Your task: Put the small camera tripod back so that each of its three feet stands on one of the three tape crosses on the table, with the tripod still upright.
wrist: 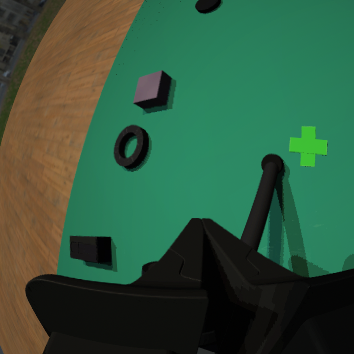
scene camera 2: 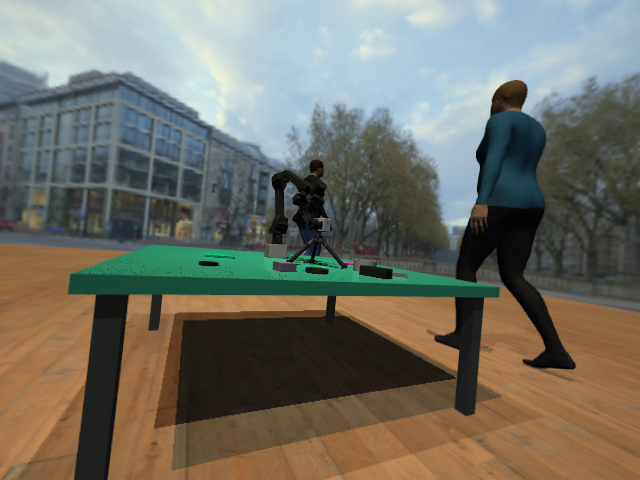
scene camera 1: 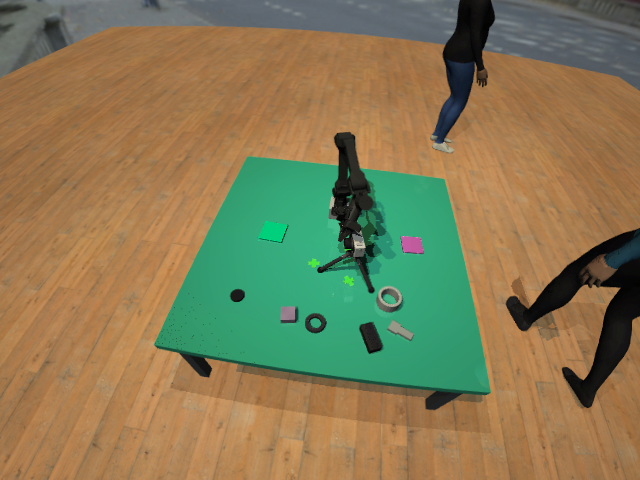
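Pixels of known places: gripper, fingertip midpoint: point(wrist: 199, 226) point(scene camera 2: 305, 221) point(scene camera 1: 339, 241); arm's base at its link origin: point(scene camera 2: 277, 244) point(scene camera 1: 340, 203).
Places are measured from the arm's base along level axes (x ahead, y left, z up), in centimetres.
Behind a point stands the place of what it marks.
The small black tripod point(scene camera 1: 364, 273) @(y 15.7, x 41.8, z -0.5 cm) point(scene camera 2: 333, 252) @(y 15.4, x 42.1, z -0.7 cm) point(wrist: 261, 202) @(y 1.0, x 37.7, z -0.8 cm) stands upright, with a grey camera point(scene camera 1: 358, 244) @(y 10.7, x 38.9, z 14.3 cm) point(scene camera 2: 323, 224) @(y 9.8, x 40.8, z 11.4 cm) on top. One foot is beside the left green tape cross point(scene camera 1: 313, 262) @(y -7.7, x 35.2, z -7.4 cm) point(wrist: 308, 146) @(y -7.3, x 35.4, z -7.4 cm), off it. Another foot is to the right of the front cross point(scene camera 1: 348, 280) @(y 9.5, x 42.0, z -7.4 cm), near the grey ring. The third foot is hidden in scene camera 1; a sliver of green shows beside the camera there. My gripper point(scene camera 1: 347, 236) @(y 2.9, x 36.8, z 11.8 cm) point(wrist: 199, 226) @(y 2.9, x 36.8, z 11.8 cm) is shut, its fingertips together with nothing seen between them. It is close above or behind the camera; contact is unclear.
A grey ring point(scene camera 1: 382, 305) @(y 24.7, x 53.9, z -4.1 cm) stands by the right foot. Nearer the front edge are a black ring point(scene camera 1: 308, 329) @(y -3.6, x 68.9, z -6.2 cm) point(wrist: 120, 149) @(y -0.4, x 67.8, z -6.6 cm), a mauve block point(scene camera 1: 288, 314) @(y -12.6, x 64.8, z -4.7 cm) point(wrist: 150, 89) @(y -12.2, x 62.9, z -4.7 cm), a black block point(scene camera 1: 370, 337) @(y 20.7, x 68.9, z -4.1 cm) and a grey piece point(scene camera 1: 400, 330) @(y 32.8, x 63.0, z -6.0 cm). A magenta square point(scene camera 1: 412, 244) @(y 39.1, x 15.1, z -6.5 cm) lies right, a green square point(scene camera 1: 273, 231) @(y -30.9, x 20.7, z -6.6 cm) left.
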